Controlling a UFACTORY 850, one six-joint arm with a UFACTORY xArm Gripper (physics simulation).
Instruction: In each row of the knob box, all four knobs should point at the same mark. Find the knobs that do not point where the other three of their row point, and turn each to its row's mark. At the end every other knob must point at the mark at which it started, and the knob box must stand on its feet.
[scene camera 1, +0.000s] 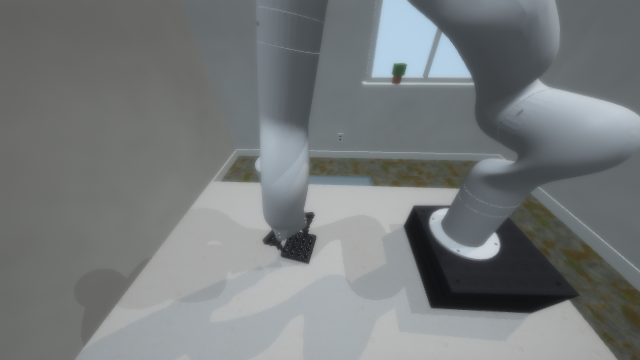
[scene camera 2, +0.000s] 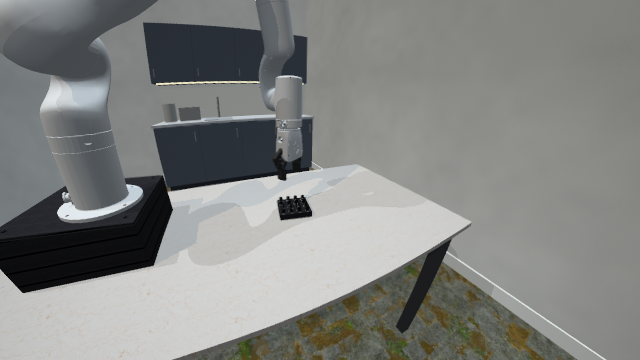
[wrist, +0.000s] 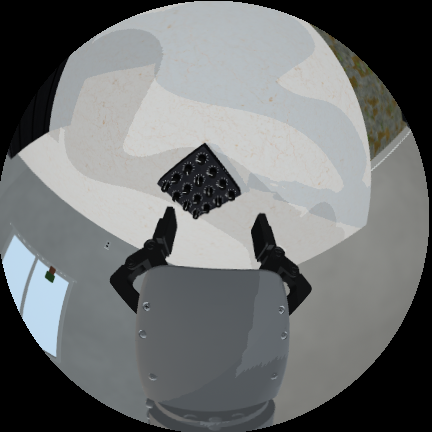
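Observation:
The black knob box (scene camera 1: 299, 248) (scene camera 2: 295, 209) (wrist: 203, 184) stands upright on its feet on the pale table, with rows of small black knobs on top. In the wrist view it lies turned like a diamond, just beyond the fingertips and nearer the left finger. Light marks show around the knobs, but where each knob points is too small to tell. My gripper (scene camera 1: 293, 239) (scene camera 2: 290, 173) (wrist: 215, 218) is open and empty. It hangs above the table, higher than the box and apart from it. In scene camera 1 the arm and gripper cover the far part of the box.
The table (scene camera 1: 360, 320) (scene camera 2: 240, 305) (wrist: 200, 120) carries the box. The robot's black base block (scene camera 1: 505, 280) (scene camera 2: 85, 255) (wrist: 37, 115) stands at one side of it. Dark kitchen cabinets (scene camera 2: 220, 155) stand behind the table in scene camera 2. A wall (scene camera 2: 475, 110) rises beyond the table's edge.

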